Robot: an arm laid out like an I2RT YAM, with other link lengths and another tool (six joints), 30 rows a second.
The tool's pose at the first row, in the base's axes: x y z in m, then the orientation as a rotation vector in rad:
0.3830, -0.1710, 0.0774, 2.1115, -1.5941, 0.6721
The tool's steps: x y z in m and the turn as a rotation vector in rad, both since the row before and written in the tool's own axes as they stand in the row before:
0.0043, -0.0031, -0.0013, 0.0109, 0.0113, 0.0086
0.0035, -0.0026, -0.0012, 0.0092, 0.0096, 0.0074
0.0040, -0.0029, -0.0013, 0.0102, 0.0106, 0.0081
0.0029, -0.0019, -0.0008, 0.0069, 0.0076, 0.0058
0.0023, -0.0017, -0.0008, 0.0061, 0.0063, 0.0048
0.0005, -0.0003, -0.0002, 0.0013, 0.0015, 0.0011
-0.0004, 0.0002, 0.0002, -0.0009, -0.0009, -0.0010
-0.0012, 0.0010, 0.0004, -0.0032, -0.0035, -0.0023
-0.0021, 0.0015, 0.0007, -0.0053, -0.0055, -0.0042
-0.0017, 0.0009, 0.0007, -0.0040, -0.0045, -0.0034
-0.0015, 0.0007, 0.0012, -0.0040, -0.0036, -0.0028
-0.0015, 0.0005, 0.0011, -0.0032, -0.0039, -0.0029
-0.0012, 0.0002, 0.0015, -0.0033, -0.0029, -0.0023
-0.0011, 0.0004, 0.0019, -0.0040, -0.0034, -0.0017
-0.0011, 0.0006, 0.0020, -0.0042, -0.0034, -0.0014
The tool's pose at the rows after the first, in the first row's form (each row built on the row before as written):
0.3868, -0.1727, 0.0809, 2.1061, -1.5979, 0.6959
0.3899, -0.1740, 0.0839, 2.1012, -1.6011, 0.7161
0.3933, -0.1755, 0.0874, 2.0958, -1.6045, 0.7384
0.3956, -0.1767, 0.0898, 2.0915, -1.6069, 0.7540
0.3975, -0.1775, 0.0919, 2.0882, -1.6088, 0.7673
0.3978, -0.1777, 0.0924, 2.0873, -1.6092, 0.7703
0.3976, -0.1776, 0.0920, 2.0880, -1.6086, 0.7683
0.3965, -0.1772, 0.0909, 2.0897, -1.6080, 0.7612
0.3948, -0.1764, 0.0890, 2.0926, -1.6063, 0.7496
0.3937, -0.1758, 0.0874, 2.0952, -1.6049, 0.7405
0.3929, -0.1756, 0.0855, 2.0967, -1.6037, 0.7324
0.3923, -0.1753, 0.0837, 2.0990, -1.6025, 0.7248
0.3921, -0.1753, 0.0818, 2.1002, -1.6015, 0.7182
0.3918, -0.1757, 0.0796, 2.1008, -1.6015, 0.7107
0.3913, -0.1762, 0.0774, 2.1011, -1.6018, 0.7031

